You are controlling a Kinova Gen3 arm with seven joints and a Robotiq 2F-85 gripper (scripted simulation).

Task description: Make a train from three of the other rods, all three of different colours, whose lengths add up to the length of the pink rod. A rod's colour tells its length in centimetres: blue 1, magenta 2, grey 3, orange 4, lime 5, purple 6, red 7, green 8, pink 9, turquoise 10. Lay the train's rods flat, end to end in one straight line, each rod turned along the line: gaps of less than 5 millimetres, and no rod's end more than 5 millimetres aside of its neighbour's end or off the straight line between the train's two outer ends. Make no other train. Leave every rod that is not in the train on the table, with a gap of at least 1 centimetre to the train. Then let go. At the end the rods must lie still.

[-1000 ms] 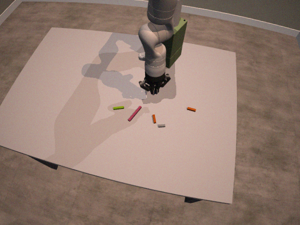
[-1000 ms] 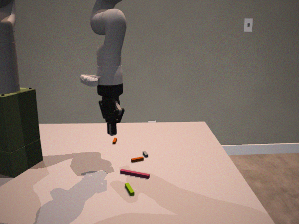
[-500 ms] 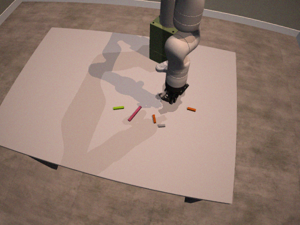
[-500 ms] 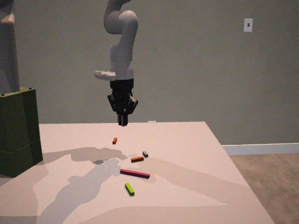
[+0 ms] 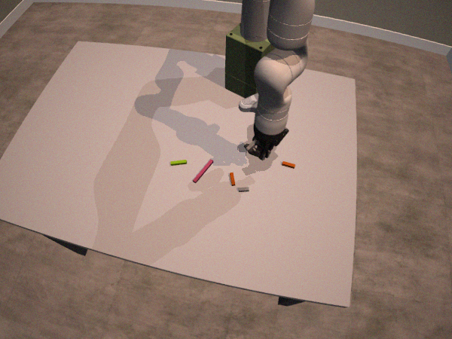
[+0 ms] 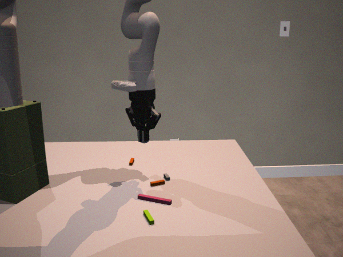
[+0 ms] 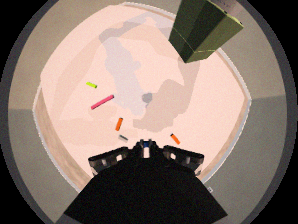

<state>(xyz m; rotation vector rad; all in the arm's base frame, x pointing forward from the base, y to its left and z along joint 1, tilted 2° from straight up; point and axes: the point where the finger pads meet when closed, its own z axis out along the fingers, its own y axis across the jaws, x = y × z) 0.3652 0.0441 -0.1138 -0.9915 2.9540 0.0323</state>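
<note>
My gripper is now 6 cm short of the grey rod, 5 cm to the left of it and 11 cm above it. Also, from my hand: pink rod: 1 cm ahead, 17 cm to the right, 11 cm below; lime rod: 2 cm behind, 25 cm to the right, 11 cm below; blue rod: 1 cm below.
</note>
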